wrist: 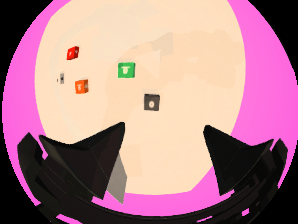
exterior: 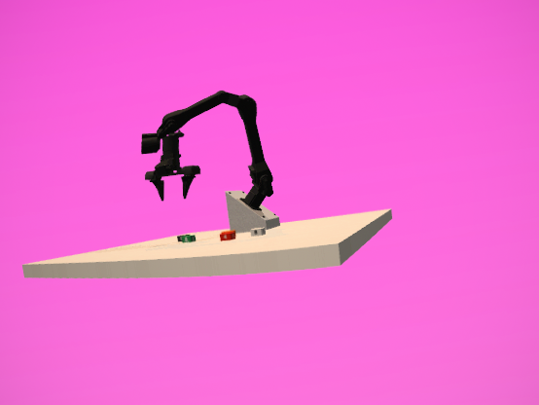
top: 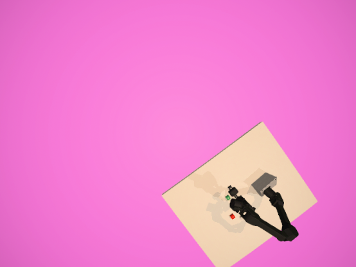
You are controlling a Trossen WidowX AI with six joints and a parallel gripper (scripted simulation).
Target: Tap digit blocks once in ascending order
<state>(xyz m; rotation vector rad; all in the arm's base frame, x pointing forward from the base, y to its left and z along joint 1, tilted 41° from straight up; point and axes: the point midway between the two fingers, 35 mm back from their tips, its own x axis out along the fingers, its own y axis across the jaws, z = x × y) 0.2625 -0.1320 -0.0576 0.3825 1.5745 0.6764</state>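
My gripper tip is 120 mm above the black block, 10 mm to the right of it and 10 mm past it. Round my gripper tip: red block (240 mm to the left, 120 mm below, 90 mm ahead); orange block (190 mm to the left, 120 mm below); green block (120 mm below, 70 mm to the left, 50 mm ahead).
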